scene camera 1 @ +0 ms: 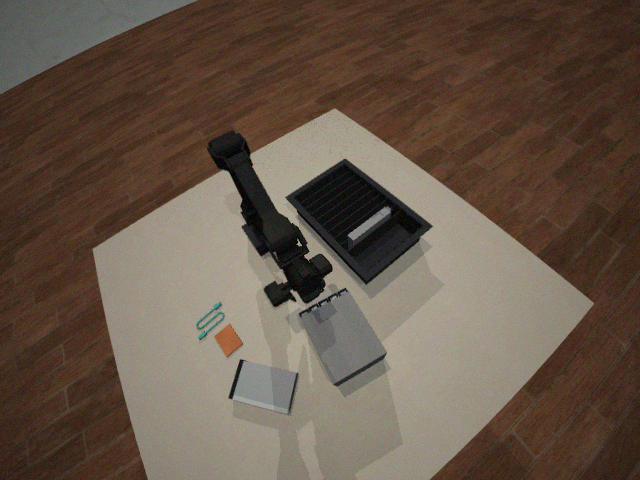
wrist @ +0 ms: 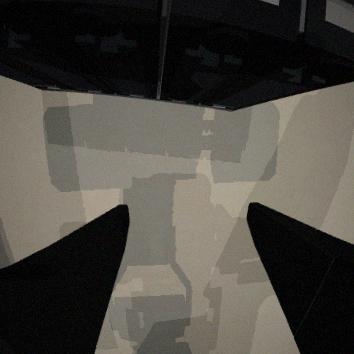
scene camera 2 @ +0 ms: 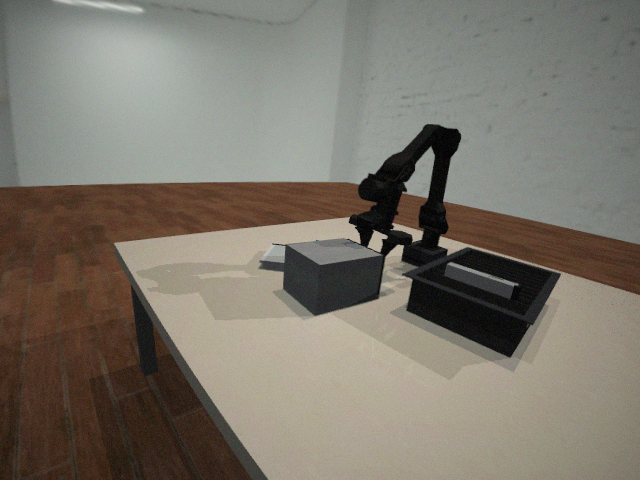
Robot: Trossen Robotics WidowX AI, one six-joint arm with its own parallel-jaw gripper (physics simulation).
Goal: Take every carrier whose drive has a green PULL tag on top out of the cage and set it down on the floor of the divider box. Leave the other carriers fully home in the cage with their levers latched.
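Places are measured from the arm's base along level axes (x ahead, y left, z up), in centimetres.
Where they show: gripper, between the fingertips: (wrist: 188, 211); arm's base, origin of its link: (scene camera 2: 428, 246).
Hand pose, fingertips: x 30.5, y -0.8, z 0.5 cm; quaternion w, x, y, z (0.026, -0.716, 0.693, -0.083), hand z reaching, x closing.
Observation:
Things, the pixels of their top centre, and the offset from my fingertips. "spot": a spot on its surface instead. Level surfaces: height alone.
- grey cage, centre of its top: (scene camera 2: 336, 249) (scene camera 1: 340, 332) dx +16.0, dy +2.0, dz +5.4 cm
- black divider box, centre of its top: (scene camera 2: 491, 274) (scene camera 1: 354, 210) dx -13.8, dy +28.4, dz +2.7 cm
- long light grey block, centre of its top: (scene camera 2: 483, 273) (scene camera 1: 371, 221) dx -5.9, dy +29.0, dz +4.7 cm
- flat grey tray-like object, centre of its top: (scene camera 1: 262, 385) (scene camera 2: 283, 252) dx +13.9, dy -23.0, dz -3.8 cm
- orange square, a spot on its surface: (scene camera 1: 228, 339) spot: dx -3.8, dy -26.7, dz -6.0 cm
- coiled teal cable, centre of its top: (scene camera 1: 209, 319) dx -12.9, dy -29.6, dz -5.6 cm
- pale table, height of its surface: dz -6.5 cm
The grey cage (scene camera 1: 345, 343) (scene camera 2: 330, 281) stands on the table with its slotted front towards the arm's base. In the wrist view the dark carrier fronts (wrist: 75, 55) fill the top, split by thin upright dividers; their levers are too dark to read. Green PULL tags do not show. My gripper (scene camera 1: 299, 298) (scene camera 2: 375, 251) (wrist: 188, 211) is open and empty, pointing down just off the cage's front, its fingertips apart from it. The black divider box (scene camera 1: 393, 253) (scene camera 2: 454, 320) has narrow slots and a wider bay. A long light grey block (scene camera 1: 369, 225) (scene camera 2: 480, 280) sits beside that bay.
A flat grey tray-like object (scene camera 1: 264, 386) (scene camera 2: 272, 254) lies beyond the gripper, beside the cage. An orange square (scene camera 1: 228, 339) and a coiled teal cable (scene camera 1: 210, 321) lie near it on the pale table (scene camera 1: 496, 304) (scene camera 2: 361, 392). The divider box's raised rim stands close to the cage's corner.

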